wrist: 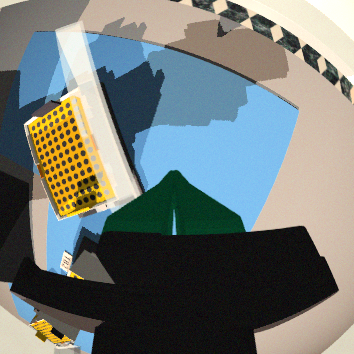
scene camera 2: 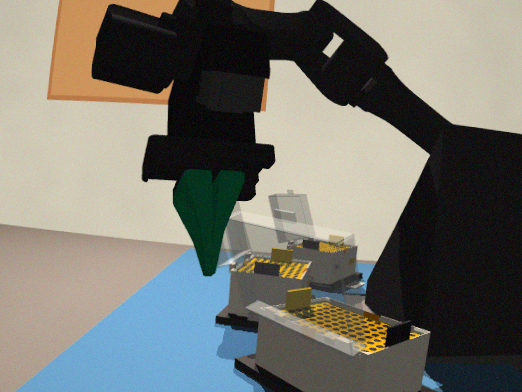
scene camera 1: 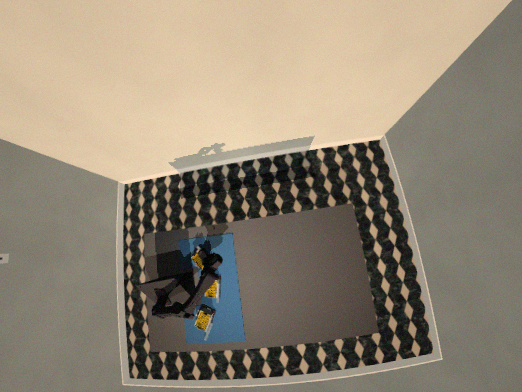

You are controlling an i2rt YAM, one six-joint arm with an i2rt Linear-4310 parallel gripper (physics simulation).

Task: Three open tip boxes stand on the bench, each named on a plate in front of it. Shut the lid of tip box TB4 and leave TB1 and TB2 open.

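Places are measured from the arm's base along level axes (x left, y ahead, z down), in millimetres.
Where they show: gripper, fingertip midpoint: (wrist: 173,177) (scene camera 2: 209,275) (scene camera 1: 212,254); arm's base at its link origin: (scene camera 2: 515,235) (scene camera 1: 163,296).
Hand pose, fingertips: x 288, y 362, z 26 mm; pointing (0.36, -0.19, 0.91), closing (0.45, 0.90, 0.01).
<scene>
Each offset is from my fingertips to the centre of the thing. "spot": to the spot under its first point. Level surfaces: height alone.
Tip box TB4 {dx -39, dy -108, dz +33 mm} (scene camera 1: 198,259) (scene camera 2: 332,267) (wrist: 62,160) is the farthest box in scene camera 2, with a yellow rack inside. Its clear lid {dx +9, dy -62, dz -8 mm} (scene camera 2: 292,217) (wrist: 114,150) stands raised. TB2 (scene camera 1: 212,289) (scene camera 2: 250,290) is the middle box; its name plate {spot: dx -235, dy -94, dz +95 mm} (wrist: 66,261) shows in the wrist view, and its raised lid {spot: dx -10, dy -17, dz -30 mm} (scene camera 2: 236,237) is partly behind the fingers. TB1 (scene camera 1: 203,319) (scene camera 2: 320,352) is nearest scene camera 2, lid {spot: dx -503, dy -19, dz -46 mm} (scene camera 1: 208,332) open. My gripper (scene camera 2: 209,274) (wrist: 173,177) is shut and empty, pointing down, beside TB4's lid in the wrist view; contact cannot be told.
The boxes stand on a blue mat {dz +97 mm} (scene camera 1: 230,320) (scene camera 2: 130,335) (wrist: 215,155) on the brown bench top {dz +100 mm} (scene camera 1: 305,275). The arm (scene camera 1: 172,297) (scene camera 2: 400,100) reaches over from its base side. Dark shadows fall on the mat around TB4.
</scene>
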